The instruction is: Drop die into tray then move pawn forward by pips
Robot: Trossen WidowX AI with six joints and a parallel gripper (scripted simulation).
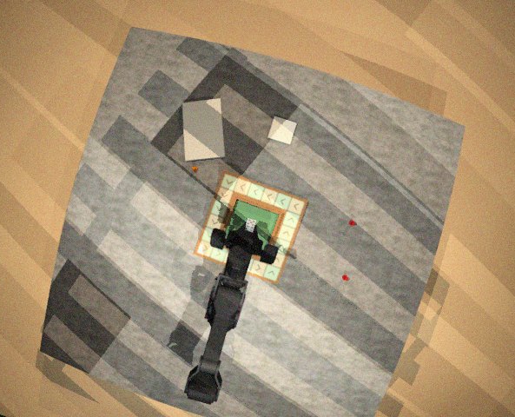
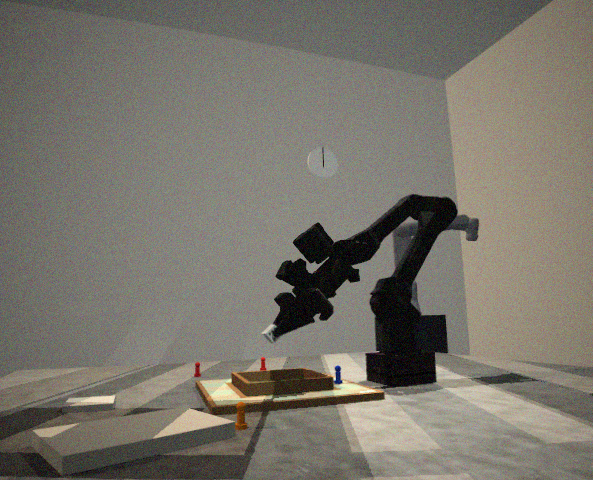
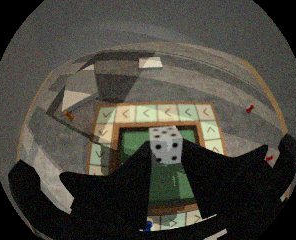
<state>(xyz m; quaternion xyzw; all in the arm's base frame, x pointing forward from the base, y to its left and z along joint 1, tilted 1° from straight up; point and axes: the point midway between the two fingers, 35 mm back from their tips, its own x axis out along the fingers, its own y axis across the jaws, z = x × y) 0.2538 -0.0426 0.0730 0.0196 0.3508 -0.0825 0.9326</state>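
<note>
The white die lies right at my gripper tip. Also, from my gripper tip: orange pawn 20 cm to the left, 15 cm ahead, 9 cm below; blue pawn 12 cm behind, 8 cm below, 5 cm to the left; green dice tray 10 cm below, 1 cm behind.
</note>
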